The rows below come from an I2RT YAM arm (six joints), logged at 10 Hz.
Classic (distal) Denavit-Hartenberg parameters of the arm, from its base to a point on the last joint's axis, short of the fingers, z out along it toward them. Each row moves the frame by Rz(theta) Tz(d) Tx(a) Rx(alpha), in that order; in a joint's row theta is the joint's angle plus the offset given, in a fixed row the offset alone. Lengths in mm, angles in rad.
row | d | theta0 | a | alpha
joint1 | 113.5 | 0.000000 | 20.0 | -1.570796
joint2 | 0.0 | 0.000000 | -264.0 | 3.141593
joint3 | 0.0 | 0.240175 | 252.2 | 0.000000
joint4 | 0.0 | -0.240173 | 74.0 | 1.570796
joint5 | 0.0 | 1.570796 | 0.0 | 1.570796
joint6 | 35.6 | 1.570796 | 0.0 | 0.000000
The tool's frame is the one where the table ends.
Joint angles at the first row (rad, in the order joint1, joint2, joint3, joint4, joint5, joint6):
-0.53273 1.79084 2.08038 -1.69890 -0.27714 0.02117
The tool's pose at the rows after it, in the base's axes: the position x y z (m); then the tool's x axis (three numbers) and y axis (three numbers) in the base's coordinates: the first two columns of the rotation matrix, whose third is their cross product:
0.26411 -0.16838 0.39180 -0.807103 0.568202 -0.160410 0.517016 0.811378 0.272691
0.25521 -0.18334 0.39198 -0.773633 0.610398 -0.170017 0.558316 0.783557 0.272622
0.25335 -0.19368 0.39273 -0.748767 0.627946 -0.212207 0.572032 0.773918 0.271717
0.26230 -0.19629 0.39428 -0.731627 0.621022 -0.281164 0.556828 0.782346 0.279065
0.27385 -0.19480 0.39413 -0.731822 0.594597 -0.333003 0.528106 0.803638 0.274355
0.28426 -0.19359 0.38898 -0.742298 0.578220 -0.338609 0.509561 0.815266 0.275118
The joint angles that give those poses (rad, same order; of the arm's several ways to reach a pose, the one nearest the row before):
-0.59871 1.79083 2.08035 -1.69506 -0.27752 0.01509
-0.65405 1.79085 2.08038 -1.68554 -0.27791 0.01430
-0.68341 1.79082 2.07957 -1.64166 -0.27867 0.01469
-0.67313 1.79276 2.07927 -1.56350 -0.28630 0.03069
-0.64794 1.79998 2.07922 -1.50092 -0.28363 0.03375
-0.62697 1.81906 2.07922 -1.47574 -0.28478 0.03413

